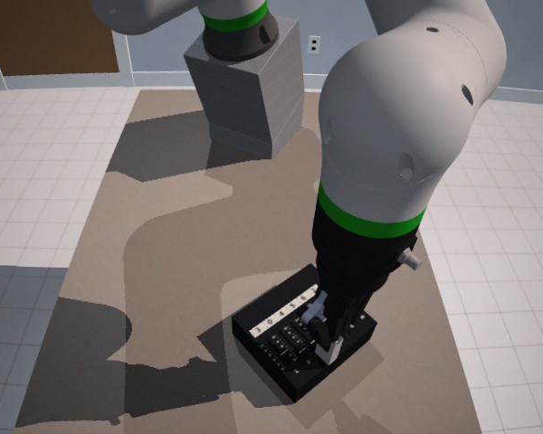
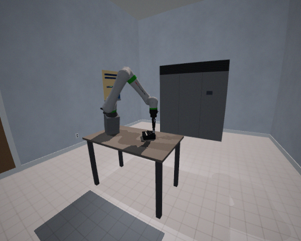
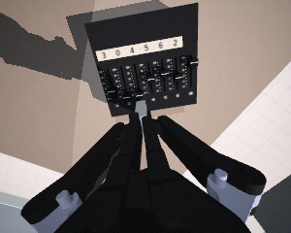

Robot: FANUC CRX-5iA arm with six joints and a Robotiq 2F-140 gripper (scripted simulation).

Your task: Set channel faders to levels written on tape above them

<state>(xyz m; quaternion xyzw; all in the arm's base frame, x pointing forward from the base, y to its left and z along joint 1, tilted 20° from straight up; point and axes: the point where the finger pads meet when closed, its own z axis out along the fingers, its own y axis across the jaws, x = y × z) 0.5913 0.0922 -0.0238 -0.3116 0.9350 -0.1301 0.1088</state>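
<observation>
Now: hand 30 mm above the channel fader, 20 mm past it and 10 mm to the left of it. The rest, counted from my hand: master fader: 100 mm behind, 40 mm to the left, 30 mm below.
</observation>
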